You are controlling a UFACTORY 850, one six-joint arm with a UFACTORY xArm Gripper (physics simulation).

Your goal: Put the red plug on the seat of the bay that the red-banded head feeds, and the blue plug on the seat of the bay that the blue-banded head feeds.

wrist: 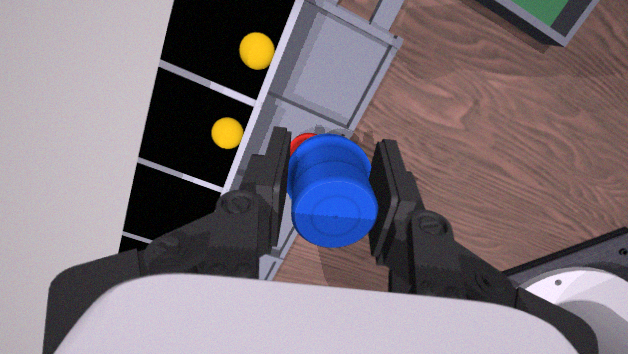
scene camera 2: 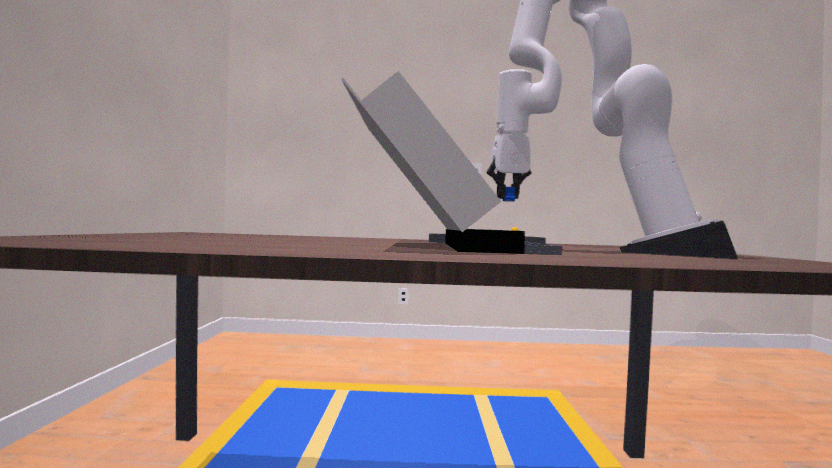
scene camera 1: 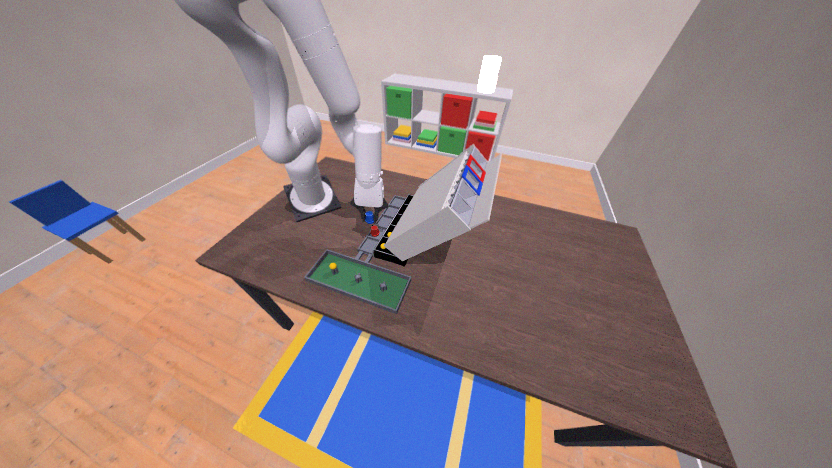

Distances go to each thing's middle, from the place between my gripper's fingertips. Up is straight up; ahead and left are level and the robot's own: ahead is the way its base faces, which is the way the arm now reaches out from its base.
I see the light grey seat (wrist: pixel 327 64) 130 mm to the left of my hand and 130 mm below it. Round my hand: green tray (scene camera 1: pixel 369 288) 30 mm ahead, 180 mm to the right, 130 mm below.
